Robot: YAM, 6 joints.
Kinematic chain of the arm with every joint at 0, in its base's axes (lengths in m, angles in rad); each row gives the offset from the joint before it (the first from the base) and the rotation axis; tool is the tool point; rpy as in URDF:
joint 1: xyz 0 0 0.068 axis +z
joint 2: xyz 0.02 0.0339 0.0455 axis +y
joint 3: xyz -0.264 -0.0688 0 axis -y
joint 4: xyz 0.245 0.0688 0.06 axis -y
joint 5: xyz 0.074 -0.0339 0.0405 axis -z
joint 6: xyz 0.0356 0 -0.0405 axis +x
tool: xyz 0 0 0 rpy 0 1.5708 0
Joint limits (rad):
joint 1: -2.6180..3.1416
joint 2: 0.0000..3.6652
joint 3: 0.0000..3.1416
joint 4: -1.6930..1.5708
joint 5: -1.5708..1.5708
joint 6: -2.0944..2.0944
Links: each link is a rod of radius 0.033 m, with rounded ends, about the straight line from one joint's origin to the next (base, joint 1, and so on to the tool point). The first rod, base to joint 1, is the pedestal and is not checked.
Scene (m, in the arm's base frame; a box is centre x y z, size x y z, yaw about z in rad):
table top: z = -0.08
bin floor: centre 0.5 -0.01 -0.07 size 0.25 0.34 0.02 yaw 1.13
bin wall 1: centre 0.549 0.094 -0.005 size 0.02 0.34 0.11 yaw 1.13
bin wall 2: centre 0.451 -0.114 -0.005 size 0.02 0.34 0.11 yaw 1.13
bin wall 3: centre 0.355 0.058 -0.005 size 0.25 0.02 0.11 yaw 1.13
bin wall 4: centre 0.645 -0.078 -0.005 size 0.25 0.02 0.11 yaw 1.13
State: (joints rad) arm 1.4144 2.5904 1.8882 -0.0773 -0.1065 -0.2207
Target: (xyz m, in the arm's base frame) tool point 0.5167 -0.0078 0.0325
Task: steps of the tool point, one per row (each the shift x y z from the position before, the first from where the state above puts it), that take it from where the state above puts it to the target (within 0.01 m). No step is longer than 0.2 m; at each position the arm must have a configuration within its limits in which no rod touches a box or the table.
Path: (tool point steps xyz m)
1: 0.1482 -0.0499 0.0164
2: 0.1263 -0.0896 0.0161
3: 0.0942 -0.1208 0.0156
4: 0.0547 -0.1411 0.0153
5: 0.0116 -0.1488 0.0148
6: 0.0000 0.0000 -0.1081

